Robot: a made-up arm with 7 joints.
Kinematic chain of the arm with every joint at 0, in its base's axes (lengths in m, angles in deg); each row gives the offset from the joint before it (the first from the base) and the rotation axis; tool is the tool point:
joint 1: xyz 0 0 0.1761 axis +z
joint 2: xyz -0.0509 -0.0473 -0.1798 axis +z
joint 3: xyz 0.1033 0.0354 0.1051 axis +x
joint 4: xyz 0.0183 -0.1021 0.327 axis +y
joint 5: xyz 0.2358 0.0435 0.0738 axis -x
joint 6: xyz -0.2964 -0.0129 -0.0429 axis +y
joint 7: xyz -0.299 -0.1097 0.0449 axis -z
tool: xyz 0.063 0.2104 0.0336
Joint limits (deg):
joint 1: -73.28..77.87
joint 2: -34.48..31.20
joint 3: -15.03..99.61
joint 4: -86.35..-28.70
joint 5: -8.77..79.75
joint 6: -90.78..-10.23
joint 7: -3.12..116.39
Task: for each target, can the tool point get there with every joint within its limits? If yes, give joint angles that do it. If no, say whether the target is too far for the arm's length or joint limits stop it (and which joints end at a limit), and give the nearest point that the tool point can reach.
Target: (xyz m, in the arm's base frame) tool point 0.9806 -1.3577 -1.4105
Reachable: no: too far | nearest point 0.3097 -0.4363 -0.2702 | short by 1.612 m
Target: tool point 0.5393 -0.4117 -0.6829
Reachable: no: joint limits stop it (at a limit: joint 1, joint 3, joint 4, joint 6, joint 7) | nearest point 0.3771 -0.2984 -0.3014 | short by 0.430 m
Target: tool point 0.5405 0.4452 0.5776
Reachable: no: joint limits stop it (at a limit: joint 1, joint 4, joint 5, joint 6, joint 7) | nearest point 0.2750 0.1797 0.3453 | short by 0.442 m
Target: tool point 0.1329 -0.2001 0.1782
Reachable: yes | joints 48.92 -13.16 37.40 -43.42 18.62 -77.64 48.33
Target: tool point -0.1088 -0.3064 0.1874
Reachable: yes | joints 4.96 -5.80 43.23 -37.25 70.34 -59.31 44.39
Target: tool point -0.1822 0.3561 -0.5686
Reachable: no: joint limits stop it (at a limit: joint 1, joint 2, joint 3, joint 6, joint 7) | nearest point -0.2562 0.2319 -0.3090 | short by 0.297 m
